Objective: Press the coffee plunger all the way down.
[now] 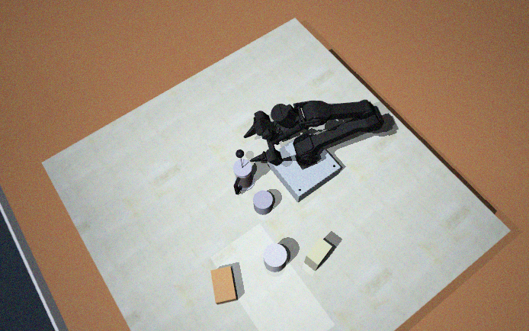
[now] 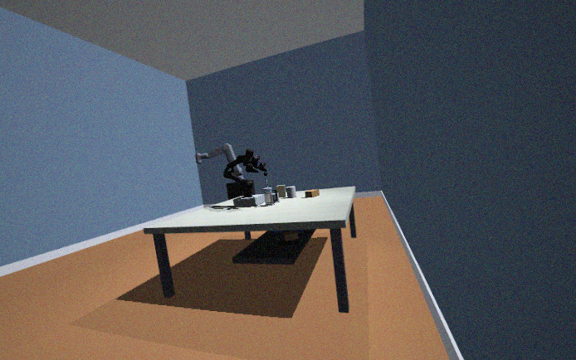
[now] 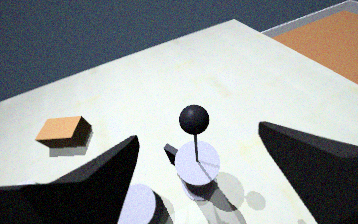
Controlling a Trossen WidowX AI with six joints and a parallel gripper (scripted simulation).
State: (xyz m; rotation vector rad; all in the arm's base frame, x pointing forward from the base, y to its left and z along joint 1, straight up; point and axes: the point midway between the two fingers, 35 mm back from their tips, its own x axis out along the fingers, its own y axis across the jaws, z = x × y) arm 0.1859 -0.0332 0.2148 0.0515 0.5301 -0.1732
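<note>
Right now the coffee press is 140 mm below my gripper tip, 40 mm ahead of it and 10 mm to the left of it. The rest, counted from my gripper tip: pale cylinder (320 mm to the left, 220 mm below, 50 mm ahead).
</note>
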